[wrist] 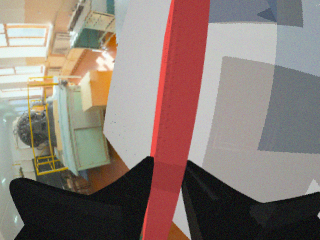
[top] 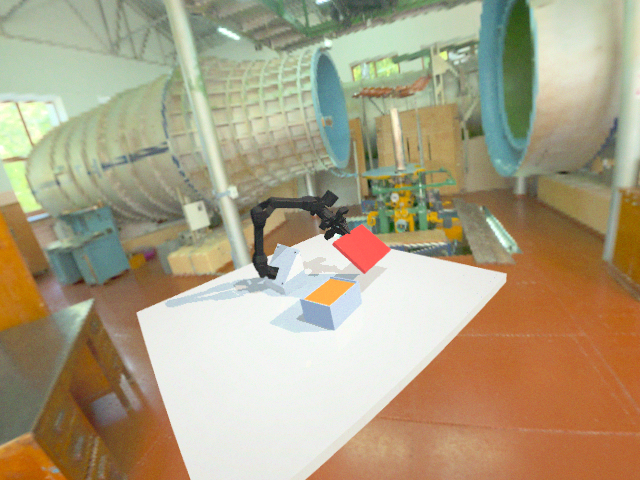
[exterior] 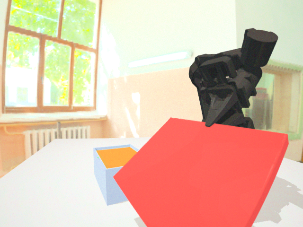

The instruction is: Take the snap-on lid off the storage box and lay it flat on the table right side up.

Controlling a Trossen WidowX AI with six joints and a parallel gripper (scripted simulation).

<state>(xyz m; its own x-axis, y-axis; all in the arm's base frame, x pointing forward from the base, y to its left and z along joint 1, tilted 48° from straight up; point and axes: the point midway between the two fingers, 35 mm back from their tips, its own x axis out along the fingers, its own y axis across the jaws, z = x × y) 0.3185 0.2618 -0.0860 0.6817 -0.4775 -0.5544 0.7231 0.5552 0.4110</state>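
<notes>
Right now the red lid is 70 mm ahead of my gripper tip, 10 mm to the left of it and 50 mm below it. Round my gripper tip: storage box 100 mm ahead, 270 mm to the right, 170 mm below.
</notes>
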